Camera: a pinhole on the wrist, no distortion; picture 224 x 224 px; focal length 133.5 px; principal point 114.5 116.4 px. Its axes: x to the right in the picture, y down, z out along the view. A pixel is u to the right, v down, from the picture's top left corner.
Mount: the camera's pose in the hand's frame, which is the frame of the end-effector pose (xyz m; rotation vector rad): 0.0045 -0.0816 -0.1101 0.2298 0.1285 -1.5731
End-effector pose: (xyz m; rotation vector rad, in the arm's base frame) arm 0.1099 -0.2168 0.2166 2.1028 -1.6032 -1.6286
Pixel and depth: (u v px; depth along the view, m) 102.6 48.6 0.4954
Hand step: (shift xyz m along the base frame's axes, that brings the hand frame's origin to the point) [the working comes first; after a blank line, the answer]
In the camera's frame: -0.0442 -0.2516 0.4954

-0.1442 0.4571 -0.0543
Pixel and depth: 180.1 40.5 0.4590
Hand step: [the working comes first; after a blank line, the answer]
In the camera's frame: 0.2255 -0.2610 0.4590

0.1000 0.5312 -0.1492
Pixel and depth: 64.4 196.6 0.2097
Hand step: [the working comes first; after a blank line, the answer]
In the camera's frame: -0.0787 0.1260 0.2097

-0.0597 0.0033 -0.1652
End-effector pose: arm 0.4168 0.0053 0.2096 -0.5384 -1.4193 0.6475
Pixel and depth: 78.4 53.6 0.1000
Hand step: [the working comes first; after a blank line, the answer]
In the camera's frame: -0.0270 -0.0470 0.1000

0.0147 -0.0889 0.0171
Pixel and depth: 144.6 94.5 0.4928
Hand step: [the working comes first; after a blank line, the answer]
In the camera's frame: 0.1111 -0.0808 0.4928

-0.3146 -0.3039 0.1578
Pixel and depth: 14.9 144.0 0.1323
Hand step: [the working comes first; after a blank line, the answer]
In the camera's frame: -0.0987 0.0274 0.1323

-0.0401 0.0033 0.0314
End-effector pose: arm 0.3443 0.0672 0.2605 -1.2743 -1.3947 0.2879
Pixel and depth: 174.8 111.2 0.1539
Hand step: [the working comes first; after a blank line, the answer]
In the camera's frame: 0.0695 -0.0060 0.1539

-0.1155 -0.0672 0.1290
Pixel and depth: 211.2 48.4 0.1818
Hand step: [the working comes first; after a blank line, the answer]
In the camera's frame: 0.1317 -0.0926 0.1818

-0.1779 -0.1581 0.1283
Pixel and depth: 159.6 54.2 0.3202
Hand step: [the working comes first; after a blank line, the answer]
In the camera's frame: 0.1082 -0.1492 0.3202

-0.3106 -0.1469 0.0564
